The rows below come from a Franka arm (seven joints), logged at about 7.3 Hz.
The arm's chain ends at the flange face. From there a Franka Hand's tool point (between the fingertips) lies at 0.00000 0.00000 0.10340 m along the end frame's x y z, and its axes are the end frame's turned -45 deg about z.
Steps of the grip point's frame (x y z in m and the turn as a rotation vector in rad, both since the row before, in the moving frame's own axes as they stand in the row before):
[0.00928, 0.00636, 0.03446, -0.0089, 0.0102, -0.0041]
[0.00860, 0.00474, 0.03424, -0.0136, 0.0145, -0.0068]
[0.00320, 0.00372, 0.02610, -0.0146, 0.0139, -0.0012]
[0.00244, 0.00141, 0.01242, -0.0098, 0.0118, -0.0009]
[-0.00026, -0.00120, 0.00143, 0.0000, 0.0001, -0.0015]
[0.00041, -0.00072, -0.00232, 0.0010, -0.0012, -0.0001]
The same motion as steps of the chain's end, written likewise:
[0.00966, -0.00197, 0.03447, 0.0009, 0.0135, -0.0041]
[0.00738, -0.00266, 0.03426, 0.0006, 0.0199, -0.0068]
[0.00281, 0.00032, 0.02612, -0.0005, 0.0202, -0.0012]
[0.00114, -0.00058, 0.01243, 0.0014, 0.0153, -0.0009]
[-0.00104, -0.00066, 0.00143, 0.0001, 0.0001, -0.0015]
[-0.00006, -0.00081, -0.00232, -0.0001, -0.0016, -0.0001]

